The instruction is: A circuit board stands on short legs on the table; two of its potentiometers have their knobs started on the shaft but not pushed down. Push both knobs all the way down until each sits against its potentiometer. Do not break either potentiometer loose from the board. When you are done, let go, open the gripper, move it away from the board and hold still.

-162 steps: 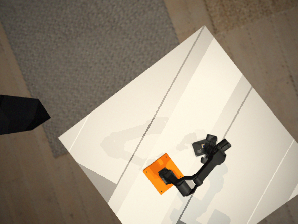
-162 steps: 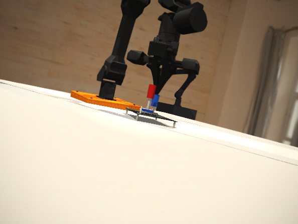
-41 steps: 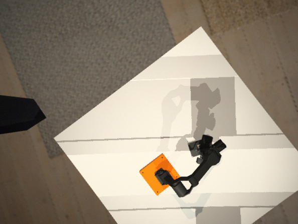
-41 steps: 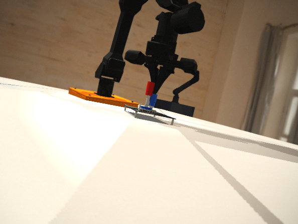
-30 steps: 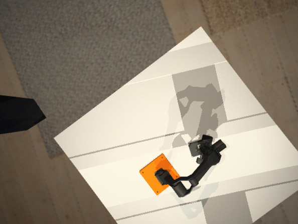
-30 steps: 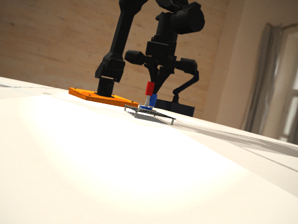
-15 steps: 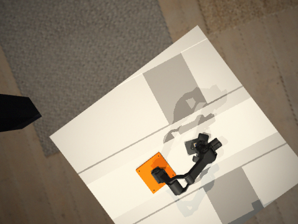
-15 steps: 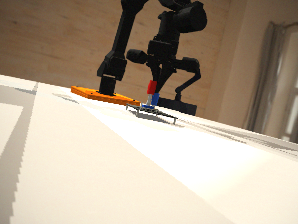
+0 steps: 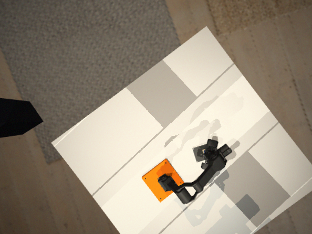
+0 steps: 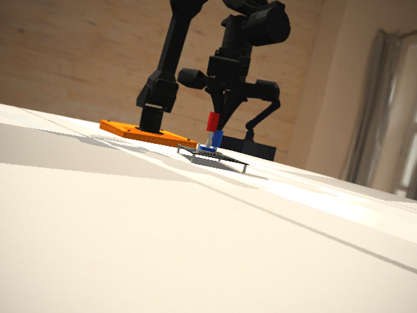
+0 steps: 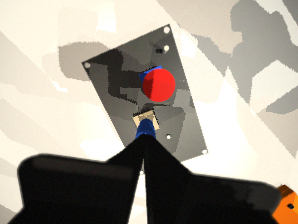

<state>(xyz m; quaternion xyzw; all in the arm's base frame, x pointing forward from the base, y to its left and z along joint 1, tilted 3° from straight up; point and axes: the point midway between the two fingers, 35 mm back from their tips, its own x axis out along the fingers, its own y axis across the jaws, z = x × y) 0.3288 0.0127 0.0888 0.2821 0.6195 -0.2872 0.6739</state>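
Now: gripper tip 2 cm above the blue knob. Also, from my gripper tip: red knob: 3 cm ahead, 4 cm to the right, 1 cm above.
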